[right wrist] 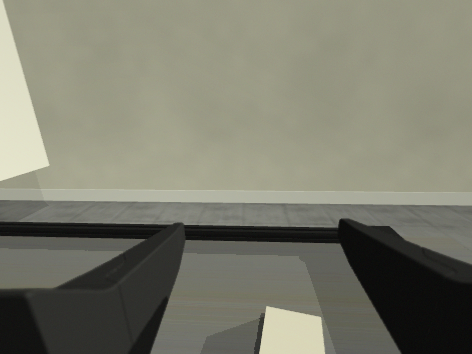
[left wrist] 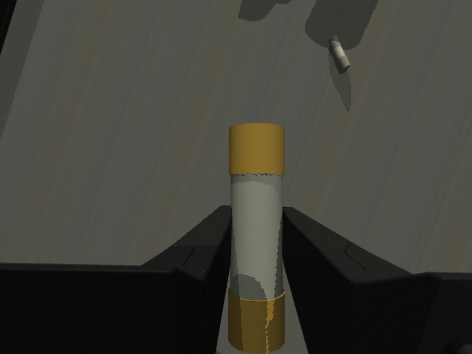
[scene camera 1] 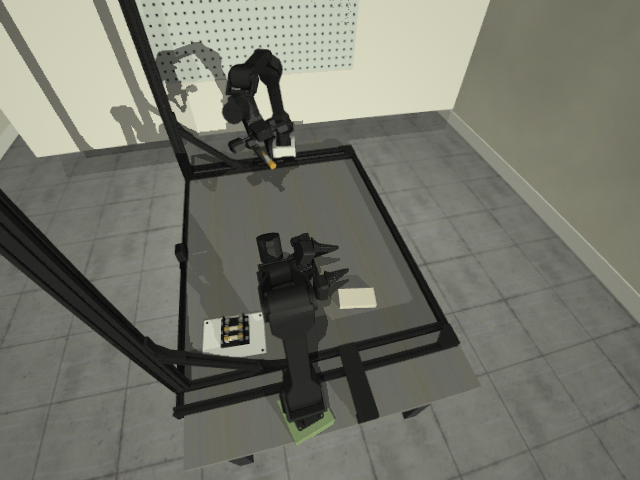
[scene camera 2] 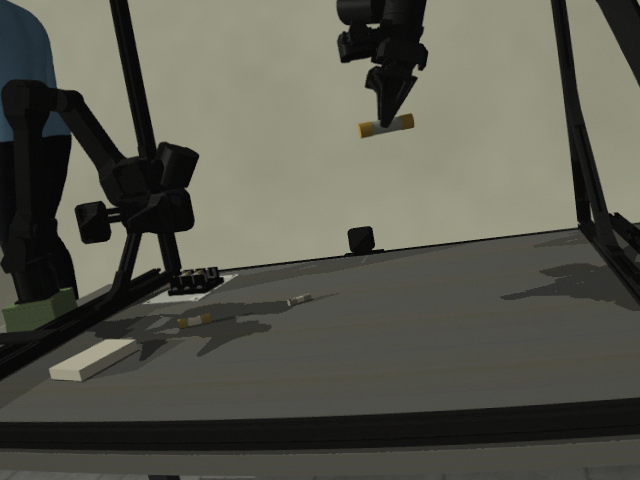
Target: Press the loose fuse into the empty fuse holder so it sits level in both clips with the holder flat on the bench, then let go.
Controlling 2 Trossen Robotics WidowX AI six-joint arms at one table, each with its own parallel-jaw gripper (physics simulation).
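Where they show: left gripper, between the fingertips: [left wrist: 255, 217] [scene camera 1: 268, 161] [scene camera 2: 383, 128]; right gripper, between the fingertips: [right wrist: 260, 229] [scene camera 1: 343, 258] [scene camera 2: 104, 227]; left arm's base, origin of its link: [scene camera 1: 283, 142]; right arm's base, origin of its link: [scene camera 1: 305, 410] [scene camera 2: 37, 297].
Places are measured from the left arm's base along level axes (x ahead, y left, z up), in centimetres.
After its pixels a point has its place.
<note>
A fuse with gold caps and a pale body [scene camera 1: 272, 165] {x 42.9, y -3.3, z 18.7 cm} [scene camera 2: 366, 129] {x 41.5, y -2.5, z 18.4 cm} [left wrist: 256, 235] {x 39.4, y -4.8, z 19.4 cm} is pinched across its middle by my left gripper [scene camera 1: 264, 153] {x 39.7, y -4.6, z 18.1 cm} [scene camera 2: 385, 122] {x 39.7, y -4.6, z 18.1 cm} [left wrist: 255, 217] {x 39.7, y -4.6, z 18.1 cm}, which is shut on it, high above the table near the back in scene camera 1. The black fuse holder [scene camera 1: 235, 331] {x 85.9, y -16.1, z -5.3 cm} [scene camera 2: 195, 283] {x 83.5, y -13.5, z -4.5 cm} sits on a white plate [scene camera 1: 256, 341] {x 88.9, y -10.3, z -6.3 cm} [scene camera 2: 155, 298] {x 91.7, y -10.9, z -6.3 cm} at the lower left in scene camera 1. Two of its rows show gold-capped fuses; the top row looks empty. My right gripper [scene camera 1: 343, 258] {x 75.5, y 14.8, z 11.6 cm} [right wrist: 260, 229] {x 75.5, y 14.8, z 11.6 cm} is open and empty, above the table, right of the holder in scene camera 1.
A gold-capped fuse [scene camera 2: 194, 320] {x 71.1, y 5.2, z -5.6 cm} and a smaller silver-capped fuse [scene camera 2: 299, 299] {x 57.4, y -4.1, z -5.9 cm} [left wrist: 340, 54] {x 57.3, y -4.7, z -5.6 cm} lie on the table. A cream block [scene camera 1: 357, 298] {x 78.7, y 20.0, z -5.0 cm} [scene camera 2: 93, 360] {x 75.9, y 22.2, z -5.0 cm} [right wrist: 292, 332] {x 78.2, y 22.9, z -5.0 cm} lies near the right gripper. A black frame [scene camera 1: 398, 232] {x 53.8, y 39.4, z -4.5 cm} with uprights surrounds the table.
</note>
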